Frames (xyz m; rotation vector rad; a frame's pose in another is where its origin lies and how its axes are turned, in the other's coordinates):
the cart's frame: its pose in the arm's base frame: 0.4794 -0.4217 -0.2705 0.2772 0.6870 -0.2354
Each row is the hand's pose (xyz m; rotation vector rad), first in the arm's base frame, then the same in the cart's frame.
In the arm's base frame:
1: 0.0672 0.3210 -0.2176 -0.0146 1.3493 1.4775
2: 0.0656 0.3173 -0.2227 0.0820 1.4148 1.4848
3: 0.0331 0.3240 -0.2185 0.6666 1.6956 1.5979
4: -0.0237 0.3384 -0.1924 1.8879 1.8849 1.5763
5: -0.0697 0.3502 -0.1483 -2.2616 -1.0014 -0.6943
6: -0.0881 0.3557 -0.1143 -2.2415 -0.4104 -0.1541
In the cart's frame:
1: -0.4338 0.5803 -0.4465 -0.8101 0.9845 1.2852
2: -0.4313 0.5755 -0.4500 -0.7232 1.0611 1.3015
3: -0.4592 0.5726 -0.4682 -0.2195 1.4492 1.4681
4: -0.5205 0.5734 -0.4871 0.8742 1.8927 1.6219
5: -0.5851 0.5782 -0.4854 -2.0989 -1.7419 -1.3380
6: -0.6217 0.5837 -0.4729 -2.3355 -1.1117 -0.7922

